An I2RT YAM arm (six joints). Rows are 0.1 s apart.
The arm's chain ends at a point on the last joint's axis. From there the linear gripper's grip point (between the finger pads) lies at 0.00 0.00 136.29 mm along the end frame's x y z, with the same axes.
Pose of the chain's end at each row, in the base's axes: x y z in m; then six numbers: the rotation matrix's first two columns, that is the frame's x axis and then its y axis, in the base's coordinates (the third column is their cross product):
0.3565 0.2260 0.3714 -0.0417 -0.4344 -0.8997 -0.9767 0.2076 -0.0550
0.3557 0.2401 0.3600 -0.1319 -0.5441 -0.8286 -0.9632 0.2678 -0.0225
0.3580 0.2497 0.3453 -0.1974 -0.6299 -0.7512 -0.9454 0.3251 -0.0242
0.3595 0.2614 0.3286 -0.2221 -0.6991 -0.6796 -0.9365 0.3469 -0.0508
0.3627 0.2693 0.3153 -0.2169 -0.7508 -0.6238 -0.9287 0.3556 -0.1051
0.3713 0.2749 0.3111 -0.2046 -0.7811 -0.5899 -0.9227 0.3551 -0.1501
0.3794 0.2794 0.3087 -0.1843 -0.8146 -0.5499 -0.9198 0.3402 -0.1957
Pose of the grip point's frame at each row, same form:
0.3852 0.3455 0.3124 -0.0417 -0.4344 -0.8997 -0.9767 0.2076 -0.0550
0.3876 0.3485 0.2838 -0.1319 -0.5441 -0.8286 -0.9632 0.2678 -0.0225
0.3934 0.3458 0.2554 -0.1974 -0.6299 -0.7512 -0.9454 0.3251 -0.0242
0.3965 0.3466 0.2289 -0.2221 -0.6991 -0.6796 -0.9365 0.3469 -0.0508
0.4037 0.3451 0.2098 -0.2169 -0.7508 -0.6238 -0.9287 0.3556 -0.1051
0.4158 0.3449 0.2030 -0.2046 -0.7811 -0.5899 -0.9227 0.3551 -0.1501
0.4266 0.3434 0.1980 -0.1843 -0.8146 -0.5499 -0.9198 0.3402 -0.1957

